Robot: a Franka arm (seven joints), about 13 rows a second.
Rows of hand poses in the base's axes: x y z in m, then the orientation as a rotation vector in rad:
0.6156 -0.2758 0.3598 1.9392 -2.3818 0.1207
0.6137 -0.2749 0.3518 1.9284 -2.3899 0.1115
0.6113 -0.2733 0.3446 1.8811 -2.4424 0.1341
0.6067 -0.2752 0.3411 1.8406 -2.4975 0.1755
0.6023 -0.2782 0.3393 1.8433 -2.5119 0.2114
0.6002 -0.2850 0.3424 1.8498 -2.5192 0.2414
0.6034 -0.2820 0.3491 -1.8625 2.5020 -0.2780
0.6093 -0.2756 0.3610 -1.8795 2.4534 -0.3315
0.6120 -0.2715 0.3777 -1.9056 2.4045 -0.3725
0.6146 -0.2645 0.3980 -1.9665 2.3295 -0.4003
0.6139 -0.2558 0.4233 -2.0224 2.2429 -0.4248
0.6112 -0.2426 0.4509 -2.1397 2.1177 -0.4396
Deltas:
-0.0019 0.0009 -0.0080 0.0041 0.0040 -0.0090
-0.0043 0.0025 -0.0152 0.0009 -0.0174 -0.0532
-0.0089 0.0006 -0.0187 -0.0058 -0.0528 -0.0936
-0.0133 -0.0024 -0.0205 -0.0135 -0.0791 -0.0963
-0.0154 -0.0092 -0.0174 -0.0205 -0.1000 -0.0946
-0.0122 -0.0062 -0.0107 -0.0281 -0.1274 -0.0800
-0.0063 0.0002 0.0012 -0.0413 -0.1665 -0.0503
-0.0036 0.0043 0.0179 -0.0517 -0.1961 -0.0159
-0.0010 0.0113 0.0382 -0.0567 -0.2175 0.0467
-0.0017 0.0200 0.0635 -0.0552 -0.2451 0.1130
-0.0044 0.0332 0.0911 -0.0591 -0.2520 0.2261

